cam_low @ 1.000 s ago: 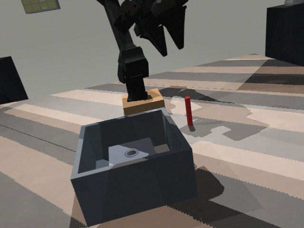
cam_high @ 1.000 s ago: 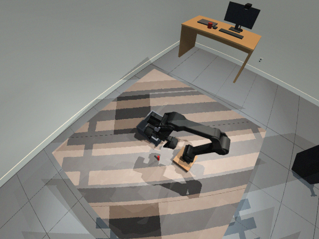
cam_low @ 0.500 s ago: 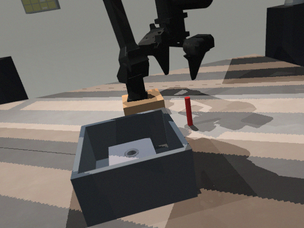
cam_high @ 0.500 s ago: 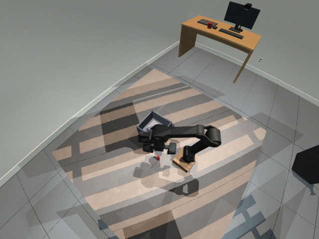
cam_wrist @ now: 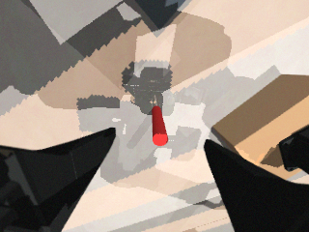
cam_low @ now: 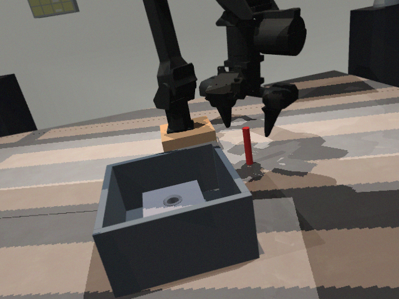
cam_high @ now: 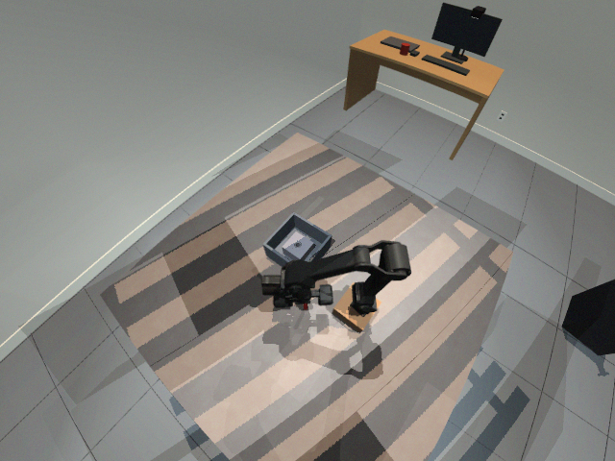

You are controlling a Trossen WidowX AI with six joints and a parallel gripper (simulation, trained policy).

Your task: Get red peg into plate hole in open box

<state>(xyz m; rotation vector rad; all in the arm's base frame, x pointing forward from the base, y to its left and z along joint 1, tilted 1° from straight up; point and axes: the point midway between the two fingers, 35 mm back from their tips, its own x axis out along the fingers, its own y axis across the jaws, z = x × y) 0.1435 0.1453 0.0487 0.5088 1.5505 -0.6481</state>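
My gripper tip is 3 cm above the red peg. From my gripper tip the other things lie so: box: 19 cm ahead, 14 cm to the right, 4 cm below.
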